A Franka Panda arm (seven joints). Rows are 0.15 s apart.
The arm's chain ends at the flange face. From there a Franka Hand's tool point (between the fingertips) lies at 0.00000 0.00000 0.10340 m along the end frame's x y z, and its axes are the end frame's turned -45 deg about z.
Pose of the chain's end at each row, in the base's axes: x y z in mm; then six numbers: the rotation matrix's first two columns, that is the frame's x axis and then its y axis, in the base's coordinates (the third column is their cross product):
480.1 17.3 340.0 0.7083 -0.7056 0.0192 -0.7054 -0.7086 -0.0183
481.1 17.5 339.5 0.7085 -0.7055 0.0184 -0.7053 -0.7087 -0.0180
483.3 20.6 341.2 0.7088 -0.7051 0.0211 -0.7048 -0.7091 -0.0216
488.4 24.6 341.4 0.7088 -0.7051 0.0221 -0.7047 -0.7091 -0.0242
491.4 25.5 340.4 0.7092 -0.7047 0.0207 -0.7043 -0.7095 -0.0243
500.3 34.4 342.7 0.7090 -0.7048 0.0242 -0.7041 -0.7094 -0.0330
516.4 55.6 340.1 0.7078 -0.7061 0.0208 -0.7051 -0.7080 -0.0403
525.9 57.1 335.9 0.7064 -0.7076 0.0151 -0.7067 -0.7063 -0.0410
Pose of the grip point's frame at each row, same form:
482.8 17.2 236.6 0.9996 0.0021 0.0265 0.0021 -1.0000 0.0006
483.8 17.5 236.1 0.9997 0.0023 0.0257 0.0023 -1.0000 0.0003
486.4 20.6 237.8 0.9996 0.0028 0.0302 0.0028 -1.0000 -0.0004
491.8 24.8 238.1 0.9995 0.0028 0.0327 0.0029 -1.0000 -0.0015
494.7 25.8 237.1 0.9995 0.0034 0.0318 0.0035 -1.0000 -0.0025
504.5 35.1 239.4 0.9992 0.0033 0.0404 0.0035 -1.0000 -0.0062
520.9 57.0 236.8 0.9991 0.0013 0.0432 0.0019 -0.9999 -0.0138
530.0 59.0 232.6 0.9992 -0.0009 0.0397 -0.0002 -0.9998 -0.0183

